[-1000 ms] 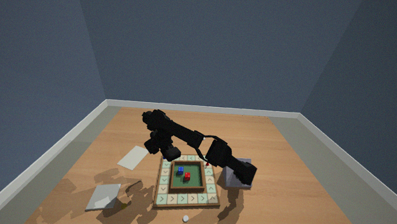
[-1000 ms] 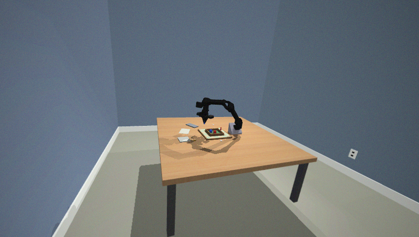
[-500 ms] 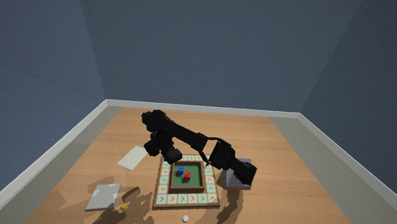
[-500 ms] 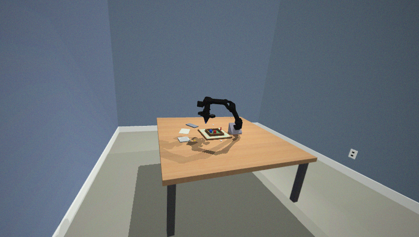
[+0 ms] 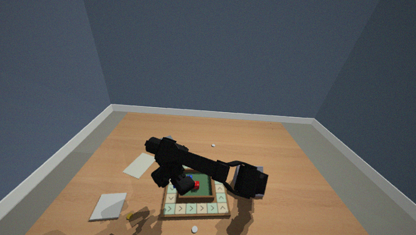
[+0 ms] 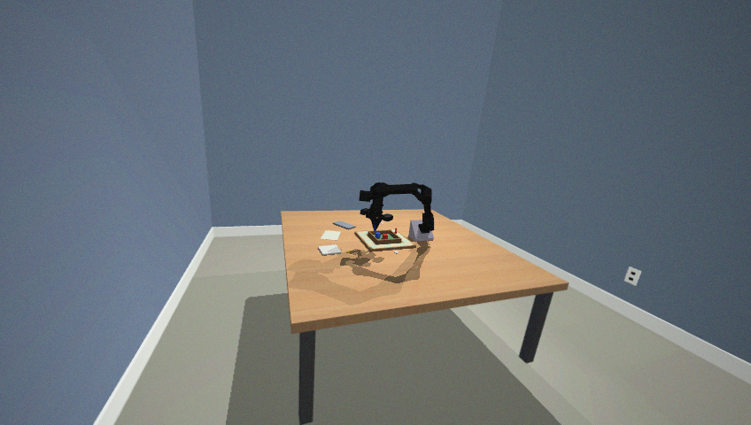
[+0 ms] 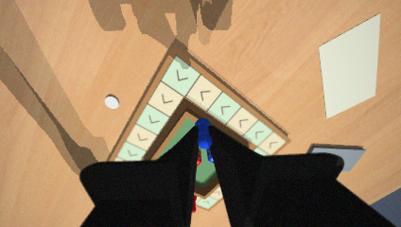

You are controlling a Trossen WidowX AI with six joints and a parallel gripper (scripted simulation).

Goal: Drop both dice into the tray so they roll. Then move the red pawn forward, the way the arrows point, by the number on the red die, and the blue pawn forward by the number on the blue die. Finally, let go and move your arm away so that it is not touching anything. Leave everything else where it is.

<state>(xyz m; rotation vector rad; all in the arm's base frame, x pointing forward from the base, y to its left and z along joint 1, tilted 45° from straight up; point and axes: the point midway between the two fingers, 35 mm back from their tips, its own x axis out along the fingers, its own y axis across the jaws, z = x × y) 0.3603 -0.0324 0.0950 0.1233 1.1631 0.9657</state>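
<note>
Now: the green tray 100 mm behind my gripper tip, 90 mm below it and 60 mm to the right of it. From my gripper tip the other things lie so: red pawn 210 mm behind, 130 mm to the right, 70 mm below; yellow token 170 mm ahead, 100 mm below, 60 mm to the left; blue pawn 10 mm above.
</note>
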